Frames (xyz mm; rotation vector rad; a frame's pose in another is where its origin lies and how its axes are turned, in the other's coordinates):
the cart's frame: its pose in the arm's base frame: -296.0 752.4 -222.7 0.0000 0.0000 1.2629
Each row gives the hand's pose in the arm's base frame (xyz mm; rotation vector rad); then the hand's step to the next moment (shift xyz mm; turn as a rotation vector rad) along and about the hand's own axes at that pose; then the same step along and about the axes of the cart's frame.
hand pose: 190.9 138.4 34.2 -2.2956 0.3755 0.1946
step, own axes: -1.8 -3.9 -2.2 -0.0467 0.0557 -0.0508
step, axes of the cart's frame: 1.1 0.7 4.6 -0.0792 0.0391 0.0081
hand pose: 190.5 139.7 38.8 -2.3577 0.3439 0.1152
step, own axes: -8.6 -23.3 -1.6 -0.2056 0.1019 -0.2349
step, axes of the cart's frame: 15.5 6.8 18.2 -0.2495 0.1617 0.1393
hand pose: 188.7 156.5 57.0 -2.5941 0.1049 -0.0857
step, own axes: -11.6 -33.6 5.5 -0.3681 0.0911 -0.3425
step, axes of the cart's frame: 28.2 18.6 12.3 -0.3308 0.3141 0.2303
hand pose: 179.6 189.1 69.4 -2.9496 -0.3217 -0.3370
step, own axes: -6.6 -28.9 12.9 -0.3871 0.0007 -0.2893
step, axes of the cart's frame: 24.4 18.5 -10.3 -0.2506 0.3689 0.1862
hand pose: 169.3 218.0 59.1 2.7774 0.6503 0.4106
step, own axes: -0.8 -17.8 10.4 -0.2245 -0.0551 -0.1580
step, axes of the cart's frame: 11.2 8.0 -15.3 -0.1068 0.2456 0.0817
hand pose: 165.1 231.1 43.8 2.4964 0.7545 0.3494
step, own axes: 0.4 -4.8 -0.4 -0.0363 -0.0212 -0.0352
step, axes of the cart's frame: 3.1 3.0 -2.2 -0.0080 0.0522 0.0147
